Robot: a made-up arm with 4 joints.
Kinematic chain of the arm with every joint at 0, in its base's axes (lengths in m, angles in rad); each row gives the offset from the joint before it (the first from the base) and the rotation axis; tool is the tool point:
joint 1: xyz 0 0 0.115 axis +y
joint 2: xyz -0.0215 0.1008 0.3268 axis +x
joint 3: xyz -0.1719 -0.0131 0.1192 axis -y
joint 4: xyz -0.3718 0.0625 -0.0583 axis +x
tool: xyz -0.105 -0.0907 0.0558
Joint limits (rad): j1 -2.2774..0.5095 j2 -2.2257..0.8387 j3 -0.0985..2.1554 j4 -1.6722..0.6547
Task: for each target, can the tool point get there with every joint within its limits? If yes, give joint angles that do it. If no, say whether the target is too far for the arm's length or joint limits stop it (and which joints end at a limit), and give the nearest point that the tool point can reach.
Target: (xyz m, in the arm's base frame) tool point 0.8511 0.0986 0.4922
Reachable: no: joint limits stop it (at a limit: joint 1, joint 2, joint 3, joint 4) | nearest point 0.3639 -0.0553 0.5050 | short by 0.511 m
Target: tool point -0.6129 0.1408 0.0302
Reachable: yes | joints -0.4384 0.1419 0.6828 -0.7328
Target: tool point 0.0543 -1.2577 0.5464
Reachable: no: too far | nearest point 0.0098 -0.2746 0.5080 | short by 0.985 m
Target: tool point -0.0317 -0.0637 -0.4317
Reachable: yes | joints -1.8206 -0.6165 0.8062 -0.0030
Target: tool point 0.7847 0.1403 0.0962
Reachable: no: joint limits stop it (at a limit: joint 1, joint 4) | nearest point 0.2436 0.1161 -0.1315 | short by 0.588 m
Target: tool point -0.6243 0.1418 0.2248
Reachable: yes | joints -0.1502 0.5045 0.5859 -0.2526
